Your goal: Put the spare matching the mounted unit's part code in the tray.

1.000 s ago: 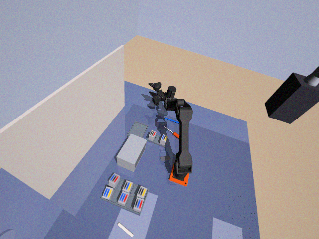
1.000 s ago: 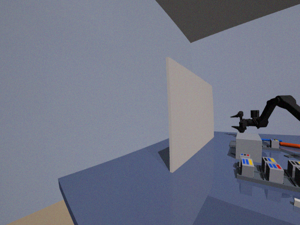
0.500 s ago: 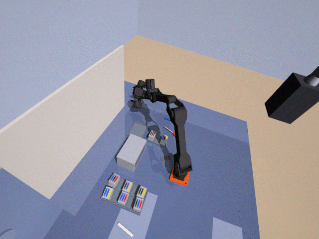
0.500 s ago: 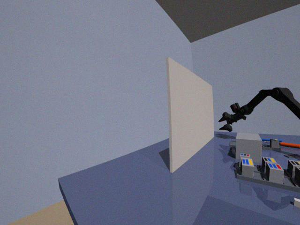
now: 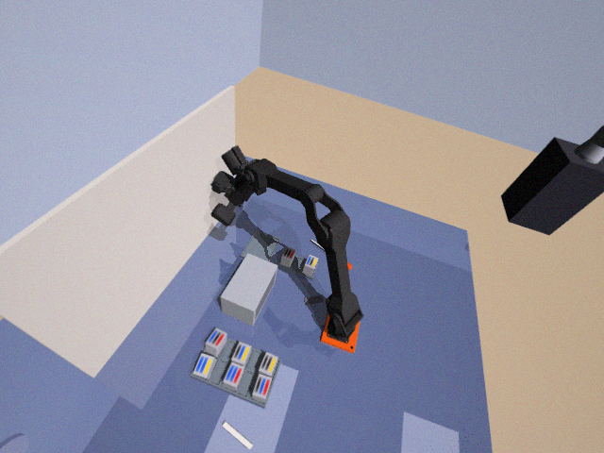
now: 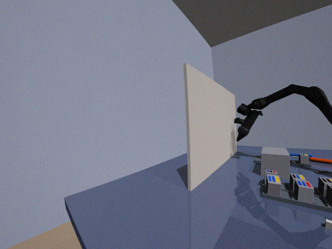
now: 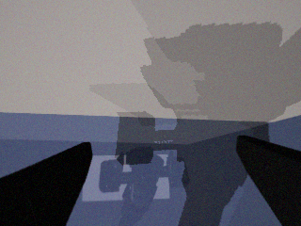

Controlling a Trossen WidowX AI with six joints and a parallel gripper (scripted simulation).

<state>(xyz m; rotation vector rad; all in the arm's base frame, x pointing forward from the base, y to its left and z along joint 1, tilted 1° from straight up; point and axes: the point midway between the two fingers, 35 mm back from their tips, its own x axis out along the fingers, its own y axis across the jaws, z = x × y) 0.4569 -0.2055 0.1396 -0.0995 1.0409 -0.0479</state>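
Now: the grey spare block 43 cm to the left of my gripper tip, 24 cm behind it and 8 cm below it. From my gripper tip the other things lie so: grey unit 21 cm to the left, 18 cm behind, 7 cm below; then flat grey tray 15 cm behind, 11 cm below, 2 cm to the left; then tall wall panel 19 cm to the left, 11 cm above, 6 cm ahead.
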